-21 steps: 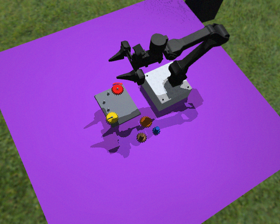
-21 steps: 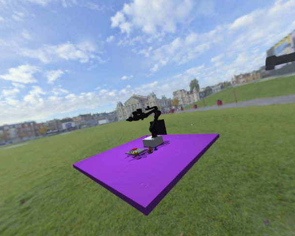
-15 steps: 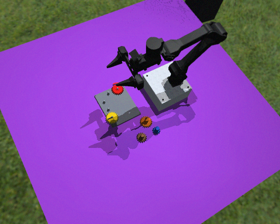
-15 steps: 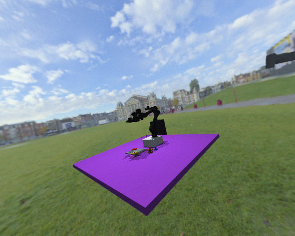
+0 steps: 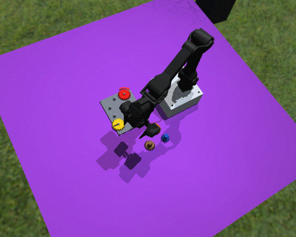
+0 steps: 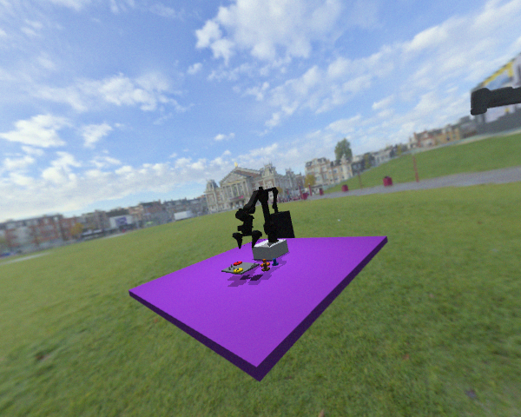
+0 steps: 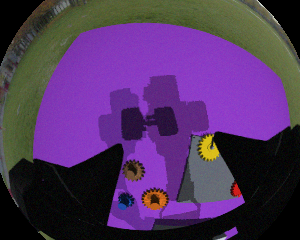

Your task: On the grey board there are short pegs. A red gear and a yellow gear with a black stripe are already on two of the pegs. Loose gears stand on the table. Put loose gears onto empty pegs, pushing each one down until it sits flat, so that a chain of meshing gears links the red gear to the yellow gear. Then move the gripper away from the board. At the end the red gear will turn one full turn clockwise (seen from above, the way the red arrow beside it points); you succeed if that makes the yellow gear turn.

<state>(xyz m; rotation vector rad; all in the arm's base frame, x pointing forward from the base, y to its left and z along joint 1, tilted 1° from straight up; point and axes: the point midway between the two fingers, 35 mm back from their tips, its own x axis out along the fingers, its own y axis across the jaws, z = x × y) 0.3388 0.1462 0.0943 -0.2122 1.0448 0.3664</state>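
Now: gripper tip 14 cm above the brown gear, 8 cm past it and 4 cm to the right of it. Round my gripper tip: small blue gear (17 cm behind, 14 cm below, 4 cm to the left); yellow gear (14 cm below, 11 cm to the right, 2 cm ahead); orange gear (14 cm below, 14 cm behind, 3 cm to the right).
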